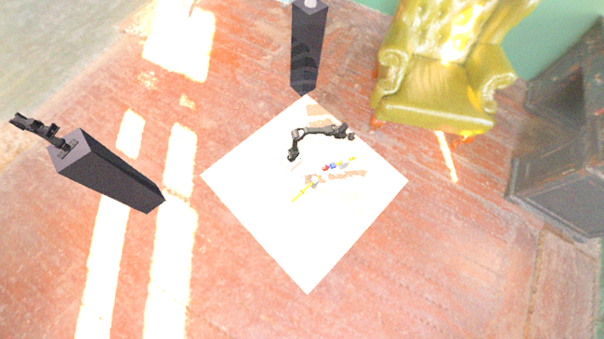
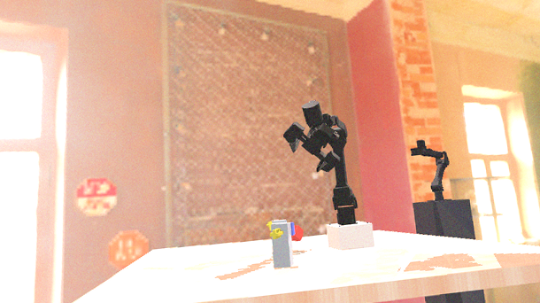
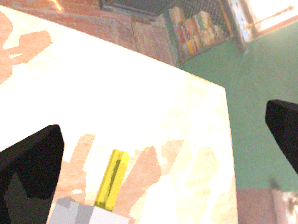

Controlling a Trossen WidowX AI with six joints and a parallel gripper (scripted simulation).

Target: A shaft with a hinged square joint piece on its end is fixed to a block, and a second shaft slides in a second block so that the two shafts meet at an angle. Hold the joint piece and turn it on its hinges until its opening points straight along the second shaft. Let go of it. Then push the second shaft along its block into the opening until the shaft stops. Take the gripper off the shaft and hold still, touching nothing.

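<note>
The red joint piece is 1 cm ahead of my gripper tip, 25 cm to the right of it and 22 cm below it.
</note>
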